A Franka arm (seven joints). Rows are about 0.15 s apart.
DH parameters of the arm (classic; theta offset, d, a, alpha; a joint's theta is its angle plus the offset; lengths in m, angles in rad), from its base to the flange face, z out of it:
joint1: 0 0.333 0 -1.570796
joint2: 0 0 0 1.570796
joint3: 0 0.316 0.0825 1.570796
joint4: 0 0 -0.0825 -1.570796
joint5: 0 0.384 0 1.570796
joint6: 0 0 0.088 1.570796
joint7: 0 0.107 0 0
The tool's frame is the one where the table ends.
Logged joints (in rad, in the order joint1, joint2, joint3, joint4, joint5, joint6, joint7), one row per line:
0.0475, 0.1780, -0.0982, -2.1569, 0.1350, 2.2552, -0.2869
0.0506, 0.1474, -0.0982, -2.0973, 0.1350, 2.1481, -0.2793
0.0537, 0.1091, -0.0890, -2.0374, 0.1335, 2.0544, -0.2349
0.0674, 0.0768, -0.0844, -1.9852, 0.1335, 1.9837, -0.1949
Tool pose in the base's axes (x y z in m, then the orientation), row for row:
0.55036, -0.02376, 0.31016, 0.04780, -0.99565, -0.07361, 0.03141
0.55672, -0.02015, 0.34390, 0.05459, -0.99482, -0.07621, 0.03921
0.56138, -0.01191, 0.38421, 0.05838, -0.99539, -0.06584, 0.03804
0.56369, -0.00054, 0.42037, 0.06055, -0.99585, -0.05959, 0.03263
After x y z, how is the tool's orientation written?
As a quaternion, w x y z.
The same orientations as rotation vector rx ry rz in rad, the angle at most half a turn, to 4 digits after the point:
-3.0362, -0.2245, 0.0958
-3.0212, -0.2314, 0.1191
-3.0160, -0.1995, 0.1153
-3.0134, -0.1803, 0.0987

